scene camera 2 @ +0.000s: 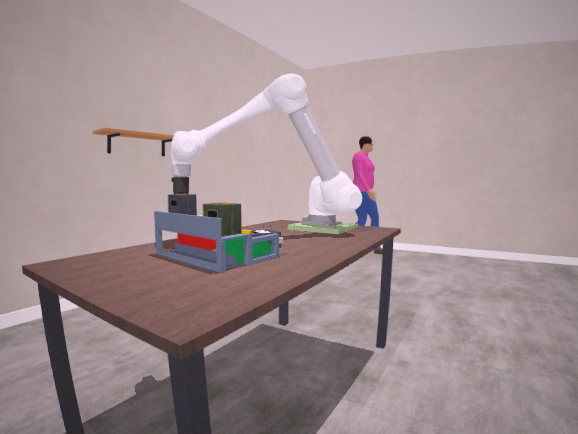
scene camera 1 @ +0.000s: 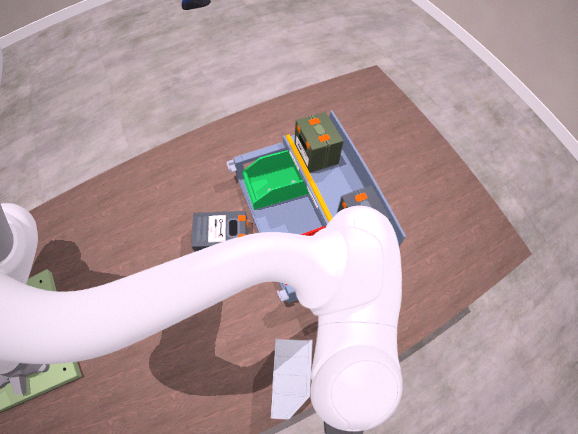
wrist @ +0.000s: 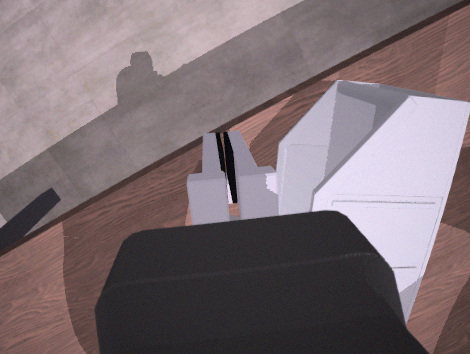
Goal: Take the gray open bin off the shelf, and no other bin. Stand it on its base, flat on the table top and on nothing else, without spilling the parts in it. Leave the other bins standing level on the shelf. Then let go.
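Frame: origin at the arm's base, x ahead, y left, z up, level; metres.
Seen in the pictures: gripper, between the fingertips: (wrist: 223,154); arm's base, origin of its link: (scene camera 2: 321,224).
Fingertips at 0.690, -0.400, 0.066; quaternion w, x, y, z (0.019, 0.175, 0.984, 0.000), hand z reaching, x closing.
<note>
Offsets run from my fingertips to a thing's top centre, as dx, dy, dz. Level surfaces: height alone.
The gray open bin @(-0.048, +0.083, +0.011) (scene camera 1: 291,377) (wrist: 385,160) lies on its side on the table @(dz -0.091) (scene camera 1: 450,200) (scene camera 2: 125,280) (wrist: 30,310), near the table's edge and off the shelf. One ribbed side wall faces up, and its open mouth faces toward the gripper's side in the wrist view. No parts can be made out inside. My gripper (wrist: 223,154) is shut and empty, low beside the bin's open side; whether a finger touches the bin is unclear. The shelf (scene camera 1: 297,212) (scene camera 2: 187,222) holds a green bin @(+0.141, +0.555, -0.010) (scene camera 1: 275,182) (scene camera 2: 235,250) and a red bin @(+0.128, +0.321, -0.010) (scene camera 1: 314,231) (scene camera 2: 196,241), mostly hidden by the arm.
An olive case @(+0.239, +0.548, +0.106) (scene camera 1: 319,145) (scene camera 2: 222,215) and a dark case @(+0.221, +0.318, +0.133) (scene camera 1: 357,200) (scene camera 2: 182,204) stand at the shelf's rear part. A gray labeled case @(-0.053, +0.473, -0.025) (scene camera 1: 205,230) lies beside the shelf. A person (scene camera 2: 364,172) stands beyond the table.
</note>
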